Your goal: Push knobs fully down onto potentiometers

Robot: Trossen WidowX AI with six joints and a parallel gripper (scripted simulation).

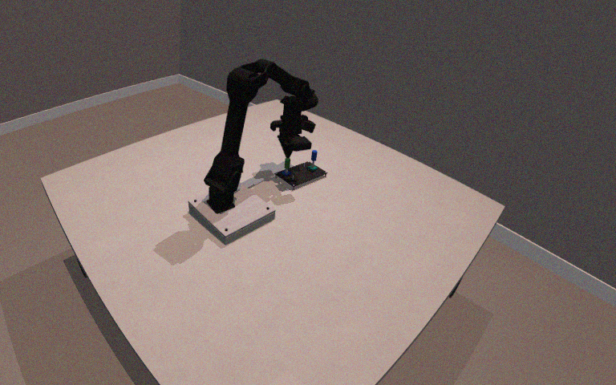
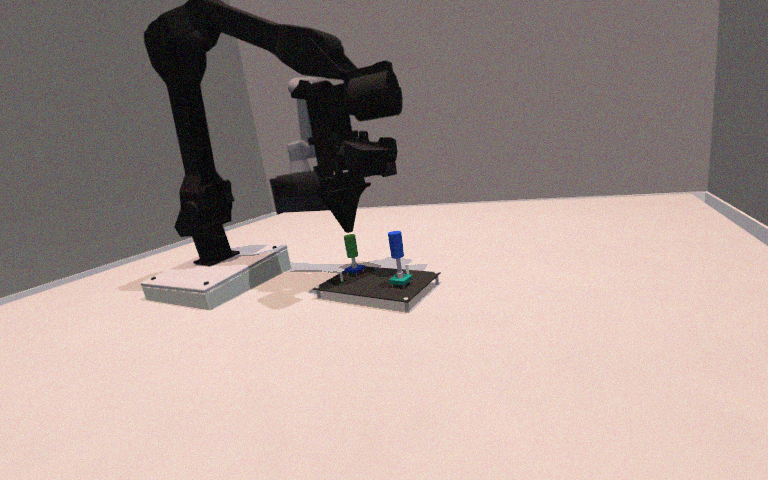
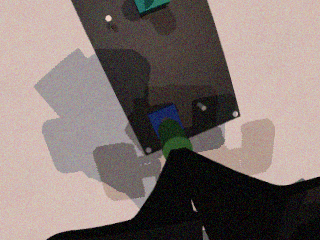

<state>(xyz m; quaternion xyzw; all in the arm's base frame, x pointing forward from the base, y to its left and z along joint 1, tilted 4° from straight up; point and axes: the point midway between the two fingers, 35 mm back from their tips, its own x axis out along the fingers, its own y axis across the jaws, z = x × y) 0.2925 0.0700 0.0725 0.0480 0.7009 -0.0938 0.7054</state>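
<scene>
Right now my gripper tip is 20 mm above the green knob. Also, from my gripper tip: blue knob 100 mm ahead, 20 mm to the right, 10 mm below.
</scene>
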